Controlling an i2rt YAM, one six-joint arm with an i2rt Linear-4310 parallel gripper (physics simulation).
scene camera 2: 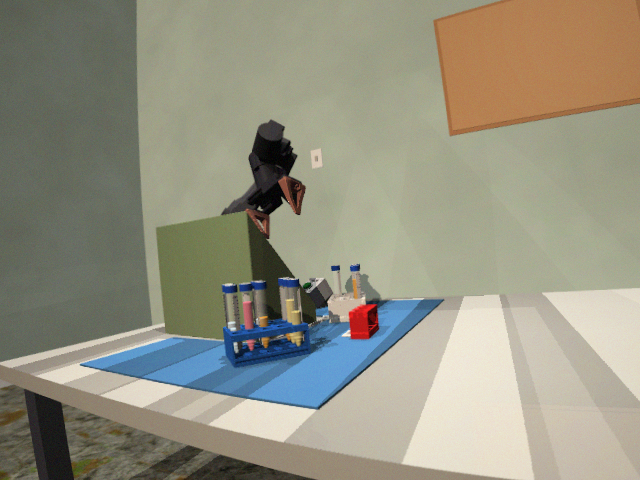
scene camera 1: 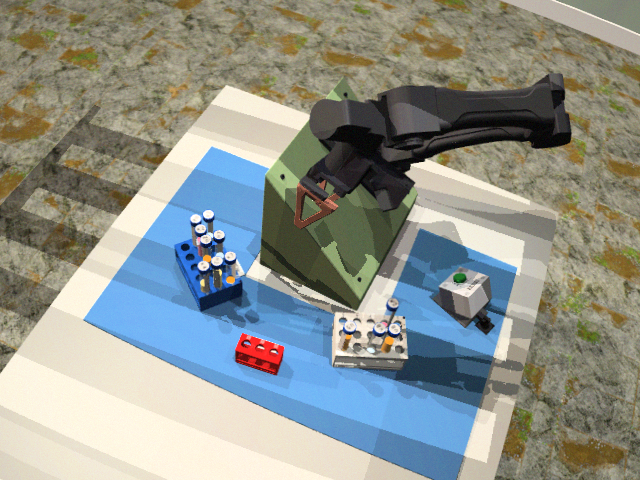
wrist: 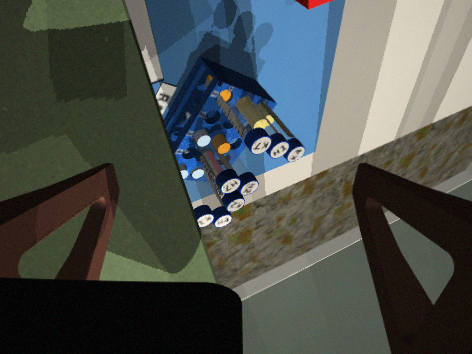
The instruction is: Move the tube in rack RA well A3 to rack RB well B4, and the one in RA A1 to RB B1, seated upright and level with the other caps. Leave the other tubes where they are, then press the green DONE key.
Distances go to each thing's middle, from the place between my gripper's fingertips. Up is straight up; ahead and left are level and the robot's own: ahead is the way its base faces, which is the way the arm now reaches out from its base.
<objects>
I see the grey box with green button [scene camera 1: 464, 295] 32 cm to the left of my hand, 18 cm below it and 8 cm behind it.
</objects>
